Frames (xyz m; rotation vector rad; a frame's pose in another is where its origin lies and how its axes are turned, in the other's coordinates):
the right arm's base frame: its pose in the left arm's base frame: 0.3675 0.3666 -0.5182 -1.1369 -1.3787 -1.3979
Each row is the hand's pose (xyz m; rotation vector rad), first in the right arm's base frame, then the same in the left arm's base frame.
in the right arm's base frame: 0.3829 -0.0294 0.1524 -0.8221 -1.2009 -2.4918
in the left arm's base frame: 0.2571 0.5307 -0.1554 -0.1379 1.0284 0.8675
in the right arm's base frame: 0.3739 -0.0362 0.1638 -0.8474 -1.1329 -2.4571
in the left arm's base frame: 0.2530 0.5421 -0.1660 -0.1239 1.0319 0.9354
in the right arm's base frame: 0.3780 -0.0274 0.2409 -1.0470 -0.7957 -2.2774
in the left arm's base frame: 0.2639 0.6189 -0.1614 -0.0450 0.9557 1.2815
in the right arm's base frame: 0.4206 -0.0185 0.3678 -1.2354 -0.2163 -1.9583
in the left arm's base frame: 0.2680 0.7465 -0.1204 0.0198 0.7950 1.8556
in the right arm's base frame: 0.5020 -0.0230 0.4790 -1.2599 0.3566 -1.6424
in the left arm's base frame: 0.2495 0.8601 -0.0443 -0.0263 0.6012 2.4081
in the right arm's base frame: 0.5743 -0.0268 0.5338 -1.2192 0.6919 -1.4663
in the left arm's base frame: 0.2315 0.9170 0.0241 -0.1239 0.4556 2.7150
